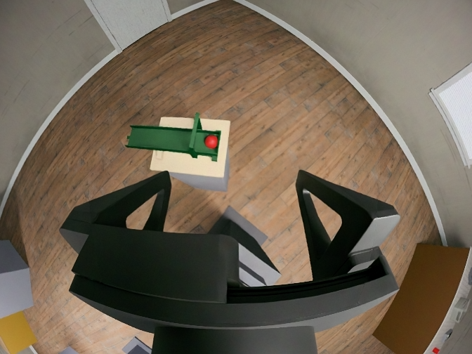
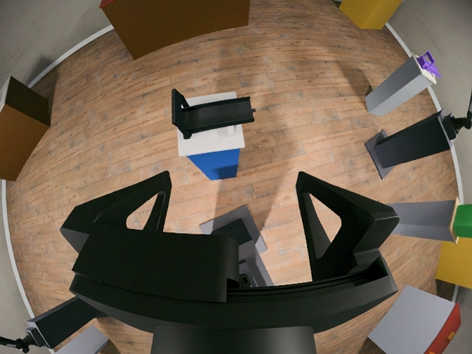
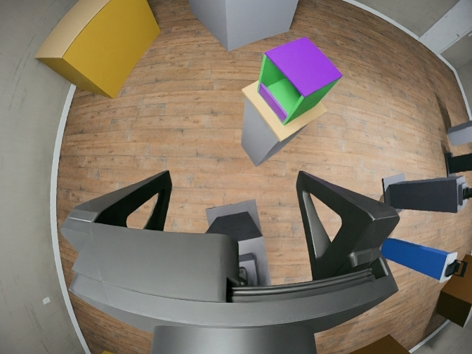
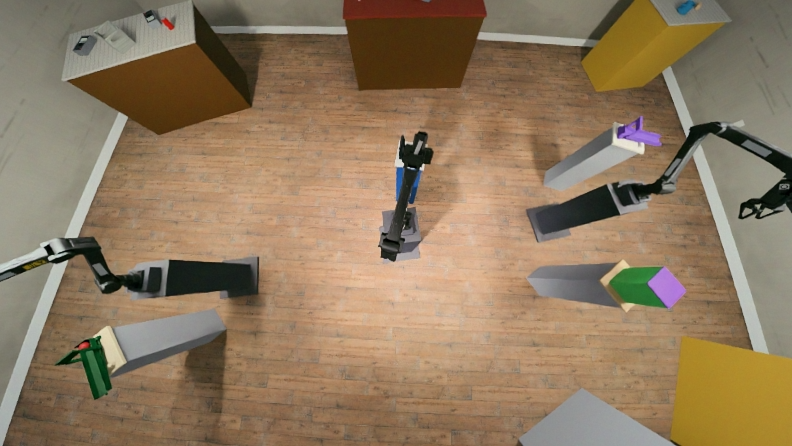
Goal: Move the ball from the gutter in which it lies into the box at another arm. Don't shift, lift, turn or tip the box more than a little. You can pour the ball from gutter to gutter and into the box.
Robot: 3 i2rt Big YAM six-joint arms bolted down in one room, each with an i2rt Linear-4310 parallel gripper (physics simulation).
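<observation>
The red ball (image 1: 211,142) (image 4: 84,345) lies in the green gutter (image 1: 162,138) (image 4: 96,370) at its crossbar end, on a cream-topped stand. A black gutter (image 2: 217,116) lies on the white top of a blue stand. A purple gutter (image 2: 429,65) (image 4: 638,132) lies on another stand. The box (image 3: 295,80) (image 4: 645,286), green with a purple top, stands upright with one side open. The arm1 gripper (image 1: 234,172), the arm2 gripper (image 2: 234,172) and the arm3 gripper (image 3: 234,172) are open and empty, each apart from the stand seen beyond its fingers.
The grey stand (image 1: 200,181) (image 4: 166,337) bears the green gutter, the blue stand (image 2: 215,162) (image 4: 409,185) the black one. The box stands on a grey stand (image 3: 257,135) (image 4: 576,283). Brown cabinets (image 4: 412,52) (image 4: 160,88) and yellow cabinets (image 4: 637,47) (image 4: 731,393) stand near the walls.
</observation>
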